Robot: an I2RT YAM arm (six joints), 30 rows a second.
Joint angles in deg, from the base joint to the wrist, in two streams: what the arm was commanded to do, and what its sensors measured. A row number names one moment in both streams.
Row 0, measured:
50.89, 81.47, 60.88, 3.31, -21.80, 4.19
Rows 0 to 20, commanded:
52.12, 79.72, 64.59, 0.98, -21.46, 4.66
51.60, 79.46, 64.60, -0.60, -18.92, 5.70
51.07, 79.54, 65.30, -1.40, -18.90, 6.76
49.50, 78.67, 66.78, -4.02, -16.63, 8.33
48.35, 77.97, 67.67, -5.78, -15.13, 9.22
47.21, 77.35, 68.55, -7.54, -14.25, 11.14
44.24, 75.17, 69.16, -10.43, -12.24, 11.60
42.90, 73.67, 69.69, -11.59, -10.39, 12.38
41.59, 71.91, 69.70, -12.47, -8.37, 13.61
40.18, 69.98, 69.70, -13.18, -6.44, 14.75
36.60, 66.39, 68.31, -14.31, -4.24, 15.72
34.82, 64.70, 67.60, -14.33, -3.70, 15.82
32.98, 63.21, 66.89, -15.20, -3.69, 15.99
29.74, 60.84, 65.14, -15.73, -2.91, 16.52
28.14, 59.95, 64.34, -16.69, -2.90, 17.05
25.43, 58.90, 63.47, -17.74, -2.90, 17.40
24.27, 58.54, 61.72, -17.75, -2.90, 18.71
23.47, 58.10, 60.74, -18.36, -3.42, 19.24
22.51, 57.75, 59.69, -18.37, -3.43, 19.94
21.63, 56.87, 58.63, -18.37, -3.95, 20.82
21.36, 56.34, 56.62, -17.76, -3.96, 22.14
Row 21, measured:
22.41, 55.79, 60.88, -14.15, -4.21, 18.31
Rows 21 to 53, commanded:
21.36, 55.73, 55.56, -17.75, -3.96, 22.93
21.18, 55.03, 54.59, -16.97, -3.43, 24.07
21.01, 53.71, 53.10, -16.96, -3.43, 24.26
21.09, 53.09, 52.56, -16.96, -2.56, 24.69
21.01, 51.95, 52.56, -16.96, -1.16, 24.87
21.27, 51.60, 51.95, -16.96, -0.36, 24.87
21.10, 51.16, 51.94, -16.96, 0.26, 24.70
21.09, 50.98, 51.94, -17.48, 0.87, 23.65
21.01, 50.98, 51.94, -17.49, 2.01, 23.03
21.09, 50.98, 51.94, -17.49, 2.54, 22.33
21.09, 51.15, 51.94, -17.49, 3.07, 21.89
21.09, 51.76, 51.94, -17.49, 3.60, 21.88
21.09, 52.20, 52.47, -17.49, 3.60, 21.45
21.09, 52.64, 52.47, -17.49, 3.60, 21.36
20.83, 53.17, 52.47, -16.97, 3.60, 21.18
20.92, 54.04, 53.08, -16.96, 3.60, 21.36
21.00, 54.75, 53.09, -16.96, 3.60, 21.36
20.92, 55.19, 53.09, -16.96, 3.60, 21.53
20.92, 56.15, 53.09, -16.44, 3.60, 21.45
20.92, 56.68, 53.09, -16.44, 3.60, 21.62
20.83, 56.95, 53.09, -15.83, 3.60, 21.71
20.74, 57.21, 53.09, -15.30, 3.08, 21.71
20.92, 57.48, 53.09, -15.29, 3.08, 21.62
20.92, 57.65, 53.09, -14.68, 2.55, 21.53
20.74, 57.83, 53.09, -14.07, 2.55, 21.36
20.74, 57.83, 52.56, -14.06, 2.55, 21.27
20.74, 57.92, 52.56, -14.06, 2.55, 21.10
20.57, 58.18, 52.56, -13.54, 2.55, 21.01
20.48, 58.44, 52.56, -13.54, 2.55, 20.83
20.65, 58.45, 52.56, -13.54, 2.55, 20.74
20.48, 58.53, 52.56, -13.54, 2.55, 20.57
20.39, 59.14, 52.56, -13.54, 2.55, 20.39
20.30, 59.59, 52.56, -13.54, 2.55, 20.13
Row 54, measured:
20.93, 58.70, 51.11, -17.12, 2.37, 21.34
